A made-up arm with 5 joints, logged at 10 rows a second.
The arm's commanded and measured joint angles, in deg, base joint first. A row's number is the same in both.
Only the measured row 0 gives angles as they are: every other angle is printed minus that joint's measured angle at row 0.
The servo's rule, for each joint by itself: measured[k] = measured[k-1] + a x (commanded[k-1-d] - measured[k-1]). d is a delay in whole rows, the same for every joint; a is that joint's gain. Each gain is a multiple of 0.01, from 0.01 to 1. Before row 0 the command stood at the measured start. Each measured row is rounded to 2 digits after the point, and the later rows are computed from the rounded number. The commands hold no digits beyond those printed.
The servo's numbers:
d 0
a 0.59 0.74 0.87 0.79 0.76
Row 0, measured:
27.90, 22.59, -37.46, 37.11, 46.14
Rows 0 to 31, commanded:
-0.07, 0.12, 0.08, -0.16, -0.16
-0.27, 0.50, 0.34, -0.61, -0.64
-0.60, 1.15, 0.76, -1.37, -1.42
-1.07, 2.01, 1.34, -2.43, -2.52
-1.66, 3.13, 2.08, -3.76, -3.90
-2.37, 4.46, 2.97, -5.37, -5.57
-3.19, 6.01, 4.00, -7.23, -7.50
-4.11, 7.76, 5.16, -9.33, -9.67
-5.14, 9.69, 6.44, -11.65, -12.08
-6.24, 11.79, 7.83, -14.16, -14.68
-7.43, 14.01, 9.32, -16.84, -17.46
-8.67, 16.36, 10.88, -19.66, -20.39
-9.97, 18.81, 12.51, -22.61, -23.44
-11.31, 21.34, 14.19, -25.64, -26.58
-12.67, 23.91, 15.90, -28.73, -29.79
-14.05, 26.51, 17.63, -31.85, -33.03
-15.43, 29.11, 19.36, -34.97, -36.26
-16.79, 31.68, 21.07, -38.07, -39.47
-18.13, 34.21, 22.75, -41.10, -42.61
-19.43, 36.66, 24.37, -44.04, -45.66
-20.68, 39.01, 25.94, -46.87, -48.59
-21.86, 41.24, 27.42, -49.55, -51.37
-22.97, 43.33, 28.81, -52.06, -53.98
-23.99, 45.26, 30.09, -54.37, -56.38
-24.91, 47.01, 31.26, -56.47, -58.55
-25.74, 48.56, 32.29, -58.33, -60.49
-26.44, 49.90, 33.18, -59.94, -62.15
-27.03, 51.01, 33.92, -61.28, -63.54
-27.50, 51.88, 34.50, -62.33, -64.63
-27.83, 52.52, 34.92, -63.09, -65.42
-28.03, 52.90, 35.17, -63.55, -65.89
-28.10, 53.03, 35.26, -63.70, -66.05
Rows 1 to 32, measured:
-0.04, 0.09, 0.07, -0.13, -0.12
-0.18, 0.39, 0.30, -0.51, -0.52
-0.43, 0.95, 0.70, -1.19, -1.20
-0.81, 1.73, 1.26, -2.17, -2.20
-1.31, 2.77, 1.97, -3.43, -3.49
-1.94, 4.02, 2.84, -4.96, -5.07
-2.68, 5.49, 3.85, -6.75, -6.92
-3.52, 7.17, 4.99, -8.79, -9.01
-4.48, 9.03, 6.25, -11.05, -11.34
-5.52, 11.07, 7.62, -13.51, -13.88
-6.65, 13.25, 9.10, -16.14, -16.60
-7.84, 15.55, 10.65, -18.92, -19.48
-9.10, 17.96, 12.27, -21.84, -22.49
-10.40, 20.46, 13.94, -24.84, -25.60
-11.74, 23.01, 15.65, -27.91, -28.78
-13.10, 25.60, 17.37, -31.02, -32.01
-14.47, 28.20, 19.10, -34.14, -35.24
-15.84, 30.78, 20.81, -37.24, -38.45
-17.19, 33.32, 22.50, -40.29, -41.61
-18.51, 35.79, 24.13, -43.25, -44.69
-19.79, 38.17, 25.70, -46.11, -47.65
-21.01, 40.44, 27.20, -48.83, -50.48
-22.17, 42.58, 28.60, -51.38, -53.14
-23.24, 44.56, 29.90, -53.74, -55.60
-24.23, 46.37, 31.08, -55.90, -57.84
-25.12, 47.99, 32.13, -57.82, -59.85
-25.90, 49.40, 33.04, -59.49, -61.60
-26.57, 50.59, 33.81, -60.90, -63.07
-27.12, 51.54, 34.41, -62.03, -64.26
-27.54, 52.27, 34.85, -62.87, -65.14
-27.83, 52.74, 35.13, -63.41, -65.71
-27.99, 52.95, 35.24, -63.64, -65.97

